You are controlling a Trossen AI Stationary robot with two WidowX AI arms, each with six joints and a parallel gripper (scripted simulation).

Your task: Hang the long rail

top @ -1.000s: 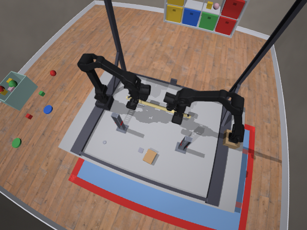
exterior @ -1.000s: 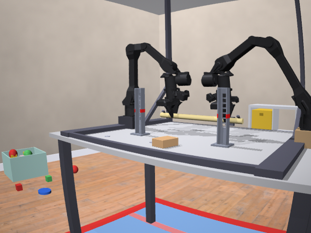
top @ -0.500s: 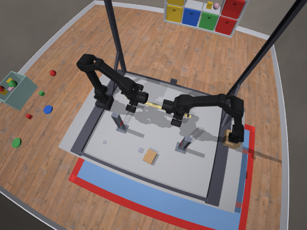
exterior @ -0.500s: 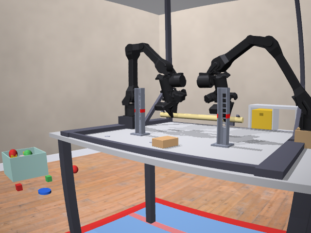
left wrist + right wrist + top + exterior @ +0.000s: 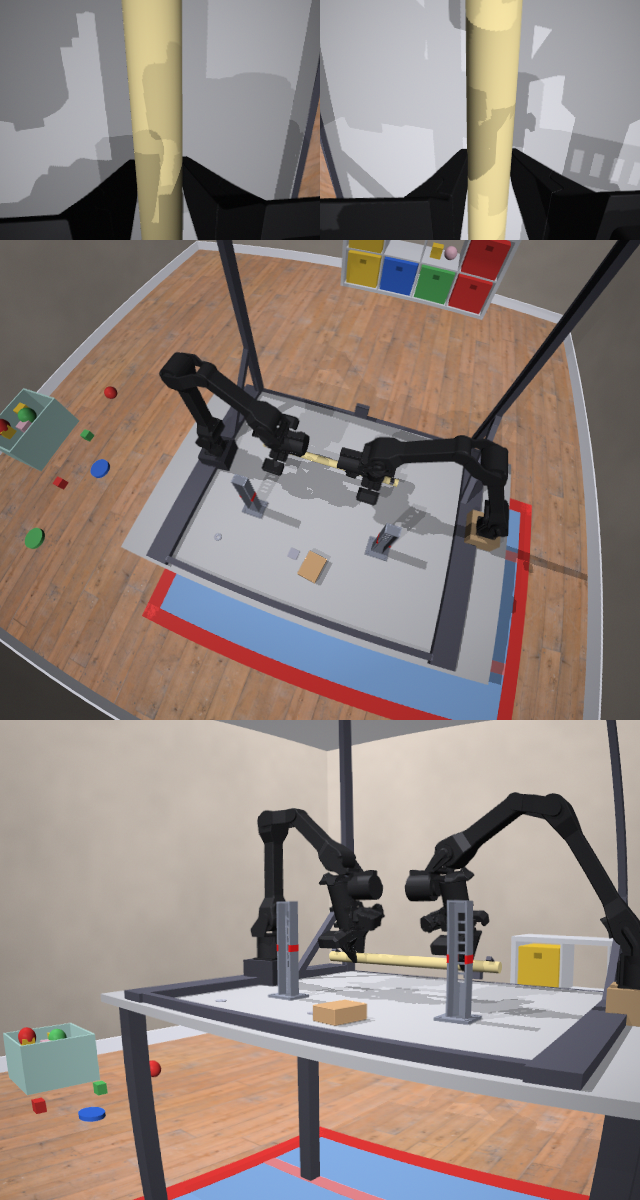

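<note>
Now: the long pale yellow rail 150 mm to the right of my left hand and 20 mm below it. Round my left hand: tan box (310 mm ahead, 100 mm to the right, 90 mm below).
The long pale yellow rail is 15 cm to the left of my right hand and 2 cm below it. From my right hand the other things lie so: tan box: 32 cm ahead, 20 cm to the left, 9 cm below.
</note>
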